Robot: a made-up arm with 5 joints.
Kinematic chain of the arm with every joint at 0, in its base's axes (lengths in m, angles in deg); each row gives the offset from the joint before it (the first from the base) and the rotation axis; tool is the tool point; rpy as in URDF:
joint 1: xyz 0.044 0 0.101 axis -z
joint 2: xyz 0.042 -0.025 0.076 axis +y
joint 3: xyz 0.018 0 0.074 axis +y
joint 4: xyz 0.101 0 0.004 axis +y
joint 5: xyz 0.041 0.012 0 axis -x
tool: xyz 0 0 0 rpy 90 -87.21 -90
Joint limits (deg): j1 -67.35..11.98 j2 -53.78..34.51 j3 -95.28..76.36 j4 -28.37..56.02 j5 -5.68..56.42
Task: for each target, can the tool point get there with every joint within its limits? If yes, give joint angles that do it. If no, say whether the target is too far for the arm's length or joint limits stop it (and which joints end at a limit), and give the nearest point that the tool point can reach.
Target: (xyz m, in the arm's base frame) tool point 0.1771 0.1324 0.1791
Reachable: yes | joints -48.82 3.82 32.39 -16.05 43.82
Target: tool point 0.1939 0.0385 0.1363
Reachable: yes | joints -19.23 6.93 43.25 14.24 5.98
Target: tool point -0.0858 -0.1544 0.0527
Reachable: no: joint limits stop it (at a limit: joint 1, joint 2, joint 3) | nearest point 0.0704 -0.0189 0.1139 | short by 0.216 m
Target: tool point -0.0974 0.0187 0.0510
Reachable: no: joint limits stop it (at a limit: joint 1, joint 2, joint 3) | nearest point 0.0692 0.0266 0.1067 | short by 0.176 m
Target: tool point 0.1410 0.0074 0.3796
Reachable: yes | joints -12.03 -20.07 -44.01 7.18 23.20
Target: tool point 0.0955 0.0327 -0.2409
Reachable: no: too far | nearest point 0.1184 0.0472 0.0862 | short by 0.328 m
